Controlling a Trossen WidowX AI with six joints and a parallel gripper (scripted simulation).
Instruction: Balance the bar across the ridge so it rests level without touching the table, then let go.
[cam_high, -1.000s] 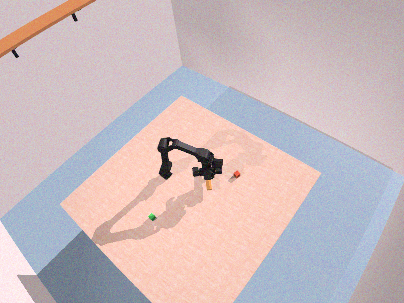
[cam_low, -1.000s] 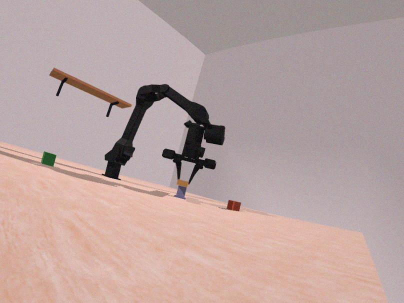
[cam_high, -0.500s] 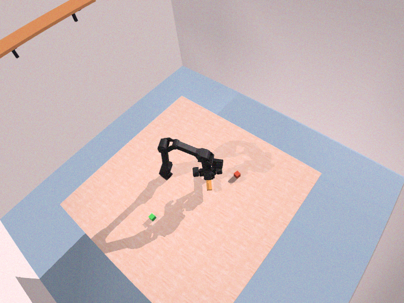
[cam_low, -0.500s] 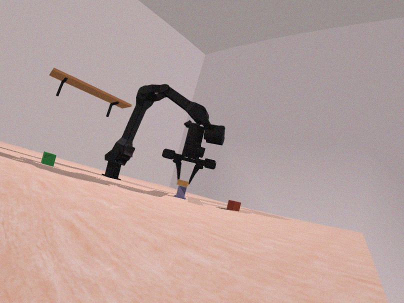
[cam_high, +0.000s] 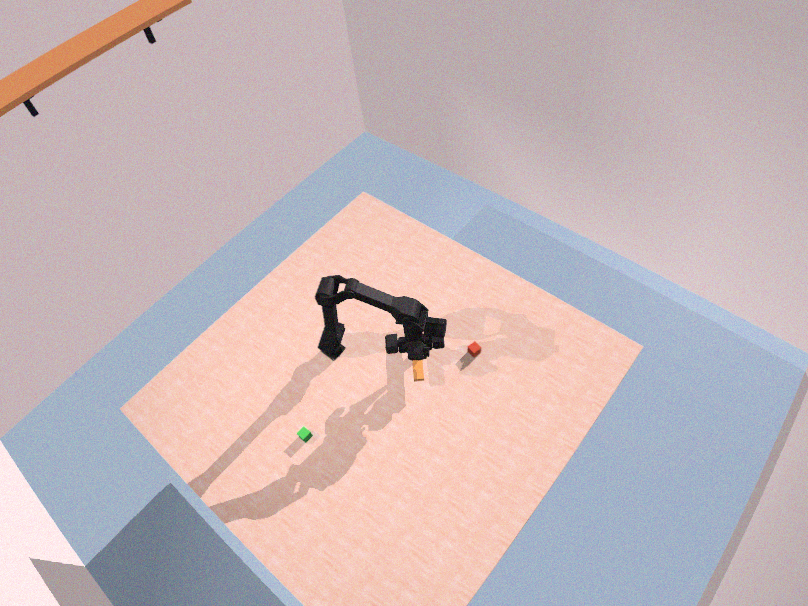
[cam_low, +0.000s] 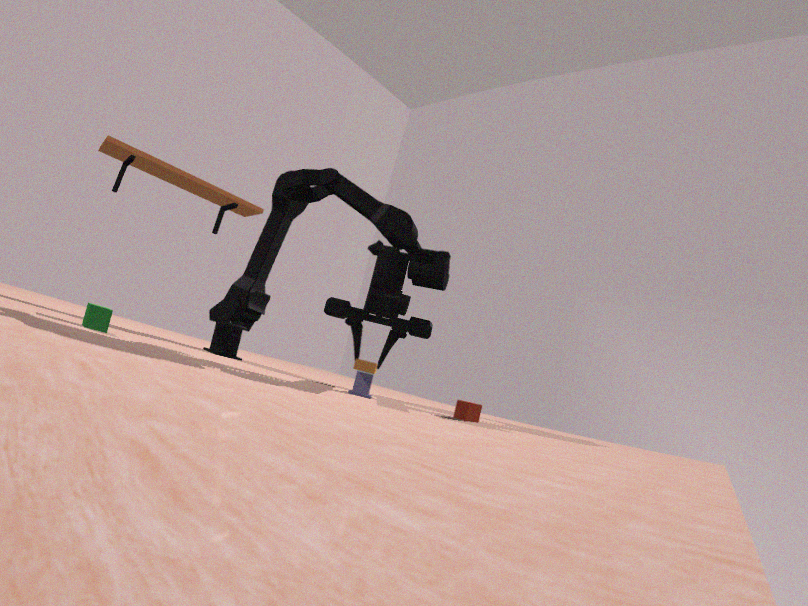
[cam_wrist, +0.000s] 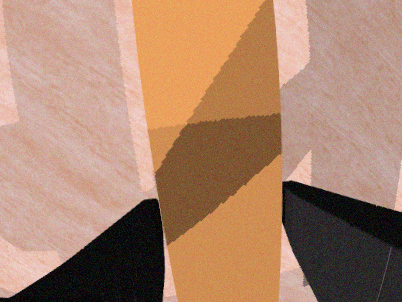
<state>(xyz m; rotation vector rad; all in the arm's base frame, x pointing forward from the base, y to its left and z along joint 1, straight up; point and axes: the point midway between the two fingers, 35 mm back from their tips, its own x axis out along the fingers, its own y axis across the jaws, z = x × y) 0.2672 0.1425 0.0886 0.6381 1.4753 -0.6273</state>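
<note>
Now: the bar 20 mm behind my gripper tip and 20 mm to the left of it. The rest, counted from my gripper tip: green cube 110 mm behind, 430 mm to the right, 40 mm below; then red cube 130 mm ahead, 150 mm to the left, 40 mm below.
</note>
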